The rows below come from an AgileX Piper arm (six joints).
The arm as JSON. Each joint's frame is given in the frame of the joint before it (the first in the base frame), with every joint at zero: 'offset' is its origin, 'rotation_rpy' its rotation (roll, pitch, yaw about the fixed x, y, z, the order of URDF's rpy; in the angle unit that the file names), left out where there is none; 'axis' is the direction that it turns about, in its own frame. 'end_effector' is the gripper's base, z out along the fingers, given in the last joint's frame.
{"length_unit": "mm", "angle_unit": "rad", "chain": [
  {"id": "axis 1", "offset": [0.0, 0.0, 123.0], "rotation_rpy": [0.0, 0.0, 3.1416], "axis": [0.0, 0.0, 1.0]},
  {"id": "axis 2", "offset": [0.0, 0.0, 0.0], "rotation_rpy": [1.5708, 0.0, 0.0], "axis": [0.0, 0.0, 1.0]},
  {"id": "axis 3", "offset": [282.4, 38.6, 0.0], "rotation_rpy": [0.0, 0.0, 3.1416], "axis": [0.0, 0.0, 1.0]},
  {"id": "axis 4", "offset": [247.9, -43.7, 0.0], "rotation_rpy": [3.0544, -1.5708, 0.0], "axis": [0.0, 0.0, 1.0]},
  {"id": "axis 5", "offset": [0.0, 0.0, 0.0], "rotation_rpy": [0.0, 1.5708, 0.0], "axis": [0.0, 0.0, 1.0]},
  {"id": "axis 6", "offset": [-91.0, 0.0, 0.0], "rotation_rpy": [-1.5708, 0.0, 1.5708], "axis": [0.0, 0.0, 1.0]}
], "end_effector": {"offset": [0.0, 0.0, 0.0], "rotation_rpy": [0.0, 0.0, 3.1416]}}
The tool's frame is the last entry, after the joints.
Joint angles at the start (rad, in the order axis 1, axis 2, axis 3, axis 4, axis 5, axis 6):
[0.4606 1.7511 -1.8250 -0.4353 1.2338 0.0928]
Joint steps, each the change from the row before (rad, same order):
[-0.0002 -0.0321 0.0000 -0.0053 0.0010 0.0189]
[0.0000 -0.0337 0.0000 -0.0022 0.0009 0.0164]
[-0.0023 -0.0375 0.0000 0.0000 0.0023 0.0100]
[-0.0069 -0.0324 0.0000 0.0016 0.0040 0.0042]
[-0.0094 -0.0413 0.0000 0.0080 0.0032 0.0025]
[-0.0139 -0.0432 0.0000 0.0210 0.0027 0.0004]
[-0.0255 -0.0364 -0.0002 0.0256 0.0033 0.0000]
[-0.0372 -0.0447 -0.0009 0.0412 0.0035 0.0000]
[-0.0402 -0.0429 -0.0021 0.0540 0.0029 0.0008]
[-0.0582 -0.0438 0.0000 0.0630 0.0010 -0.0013]
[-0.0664 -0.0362 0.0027 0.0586 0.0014 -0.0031]
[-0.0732 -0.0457 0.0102 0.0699 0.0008 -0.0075]
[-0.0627 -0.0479 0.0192 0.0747 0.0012 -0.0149]
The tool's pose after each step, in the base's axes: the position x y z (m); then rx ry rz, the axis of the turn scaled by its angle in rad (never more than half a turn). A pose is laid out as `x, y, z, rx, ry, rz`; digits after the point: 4 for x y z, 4 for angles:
0.3443, 0.1299, 0.3958, -0.4730, 2.4474, -0.3628
0.3359, 0.1255, 0.4080, -0.4377, 2.4215, -0.3449
0.3262, 0.1198, 0.4211, -0.4062, 2.3942, -0.3268
0.3179, 0.1132, 0.4318, -0.3787, 2.3736, -0.3144
0.3068, 0.1051, 0.4450, -0.3477, 2.3471, -0.2923
0.2947, 0.0964, 0.4578, -0.3152, 2.3232, -0.2572
0.2850, 0.0859, 0.4678, -0.2743, 2.3078, -0.2261
0.2724, 0.0728, 0.4796, -0.2207, 2.2889, -0.1800
0.2593, 0.0611, 0.4904, -0.1680, 2.2698, -0.1212
0.2459, 0.0469, 0.5004, -0.1033, 2.2482, -0.0642
0.2347, 0.0327, 0.5075, -0.0367, 2.2303, -0.0231
0.2196, 0.0194, 0.5145, 0.0267, 2.2054, 0.0235
0.2034, 0.0110, 0.5192, 0.0650, 2.1825, 0.0737

